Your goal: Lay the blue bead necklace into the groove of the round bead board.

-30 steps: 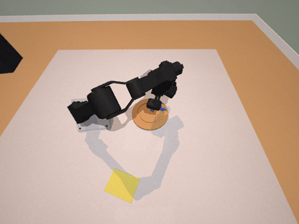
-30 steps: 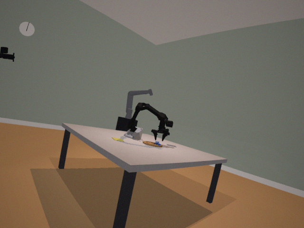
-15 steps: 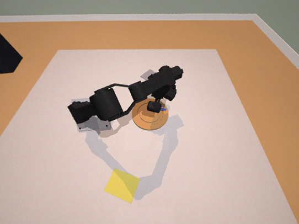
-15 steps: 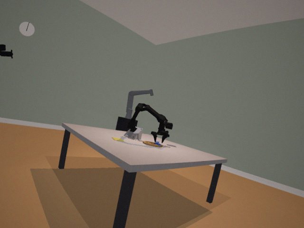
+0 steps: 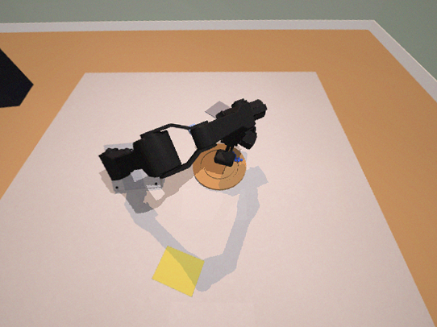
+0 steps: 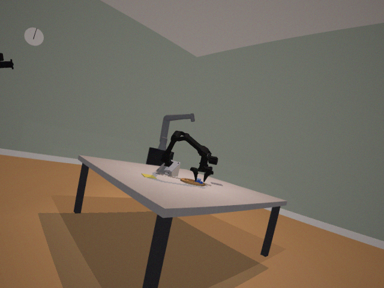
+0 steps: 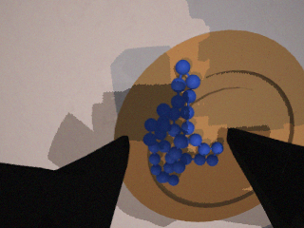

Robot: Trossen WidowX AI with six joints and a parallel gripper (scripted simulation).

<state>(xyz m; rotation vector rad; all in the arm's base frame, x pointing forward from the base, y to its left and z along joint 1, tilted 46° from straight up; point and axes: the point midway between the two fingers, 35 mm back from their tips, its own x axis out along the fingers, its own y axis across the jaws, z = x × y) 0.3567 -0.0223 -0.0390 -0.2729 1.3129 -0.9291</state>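
Right now the round bead board is 40 mm behind my gripper tip, 30 mm to the right of it and 10 mm below it. The rest, counted from my gripper tip: yellow square patch (350 mm to the right, 200 mm behind, 20 mm below); flat grey tile (280 mm to the left, 20 mm below); light blue cube (170 mm to the left, 130 mm behind, 10 mm below).
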